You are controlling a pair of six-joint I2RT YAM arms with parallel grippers.
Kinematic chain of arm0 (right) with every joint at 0, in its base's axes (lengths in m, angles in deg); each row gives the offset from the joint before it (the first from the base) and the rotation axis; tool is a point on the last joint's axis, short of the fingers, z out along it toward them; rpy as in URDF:
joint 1: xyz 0 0 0.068 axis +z
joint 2: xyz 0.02 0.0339 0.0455 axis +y
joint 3: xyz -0.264 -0.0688 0 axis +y
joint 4: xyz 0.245 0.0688 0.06 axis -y
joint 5: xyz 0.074 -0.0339 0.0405 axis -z
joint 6: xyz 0.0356 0 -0.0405 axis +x
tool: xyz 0 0 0 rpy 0 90 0
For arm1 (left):
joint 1: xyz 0 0 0.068 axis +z
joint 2: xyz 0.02 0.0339 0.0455 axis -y
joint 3: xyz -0.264 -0.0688 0 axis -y
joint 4: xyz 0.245 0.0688 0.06 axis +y
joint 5: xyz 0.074 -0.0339 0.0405 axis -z
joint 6: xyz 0.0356 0 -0.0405 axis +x
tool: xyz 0 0 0 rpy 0 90 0
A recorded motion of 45 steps. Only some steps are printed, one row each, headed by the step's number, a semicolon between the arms.
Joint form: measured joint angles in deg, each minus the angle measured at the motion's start. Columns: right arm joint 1, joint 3, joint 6, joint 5, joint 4, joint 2; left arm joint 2, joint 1, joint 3, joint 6, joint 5, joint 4.
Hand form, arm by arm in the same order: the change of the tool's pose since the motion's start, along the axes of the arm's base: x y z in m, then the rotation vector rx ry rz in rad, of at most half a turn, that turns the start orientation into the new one. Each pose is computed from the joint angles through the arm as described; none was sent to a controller.
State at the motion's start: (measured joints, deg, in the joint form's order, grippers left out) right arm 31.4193 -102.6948 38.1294 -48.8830 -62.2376 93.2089; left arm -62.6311 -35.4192 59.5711 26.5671 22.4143 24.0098
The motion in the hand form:
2: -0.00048 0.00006 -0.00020 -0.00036 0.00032 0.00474; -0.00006 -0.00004 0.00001 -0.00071 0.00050 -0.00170
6: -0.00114 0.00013 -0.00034 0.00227 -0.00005 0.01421; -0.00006 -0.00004 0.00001 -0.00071 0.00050 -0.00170
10: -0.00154 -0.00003 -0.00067 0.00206 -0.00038 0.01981; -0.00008 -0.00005 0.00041 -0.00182 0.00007 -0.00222
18: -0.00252 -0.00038 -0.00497 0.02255 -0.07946 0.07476; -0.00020 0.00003 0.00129 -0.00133 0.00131 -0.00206
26: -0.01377 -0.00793 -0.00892 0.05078 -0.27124 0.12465; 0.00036 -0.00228 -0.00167 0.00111 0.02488 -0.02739
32: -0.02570 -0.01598 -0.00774 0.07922 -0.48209 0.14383; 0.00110 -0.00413 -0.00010 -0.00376 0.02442 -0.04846
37: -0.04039 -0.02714 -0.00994 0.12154 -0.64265 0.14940; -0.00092 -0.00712 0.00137 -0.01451 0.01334 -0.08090
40: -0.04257 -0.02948 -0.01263 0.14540 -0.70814 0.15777; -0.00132 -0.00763 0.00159 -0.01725 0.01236 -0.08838
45: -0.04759 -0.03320 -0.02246 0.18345 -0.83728 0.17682; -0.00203 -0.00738 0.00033 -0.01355 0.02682 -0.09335
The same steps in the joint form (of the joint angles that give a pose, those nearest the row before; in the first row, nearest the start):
2: 0.04 0.00 -0.28 -0.13 -0.24 0.00; 0.00 0.00 0.00 0.00 0.11 0.00
6: 0.09 0.00 -0.79 -0.53 -0.53 0.00; 0.00 0.00 0.00 0.00 0.11 0.00
10: 0.09 0.02 -1.20 -0.70 -0.81 0.00; 0.00 0.00 0.07 -0.02 0.15 0.00
18: 0.07 2.14 -6.38 -1.53 1.03 -0.81; -0.02 0.00 0.31 -0.04 0.15 0.28
26: 0.06 9.27 -13.75 -0.15 7.80 -5.88; -0.68 -0.17 0.37 -0.04 1.60 0.87
32: 0.13 15.82 -19.43 2.19 16.02 -11.39; -1.16 -0.28 0.94 0.31 2.67 0.92
37: -0.20 23.34 -22.80 2.75 24.20 -17.53; -1.16 -0.98 0.98 0.74 3.76 0.26
40: -0.42 26.10 -24.35 2.34 28.13 -19.13; -1.16 -1.09 0.98 0.81 4.09 0.15
45: -0.59 32.30 -27.71 1.86 36.22 -22.25; -1.16 -1.09 0.96 0.68 4.48 0.87

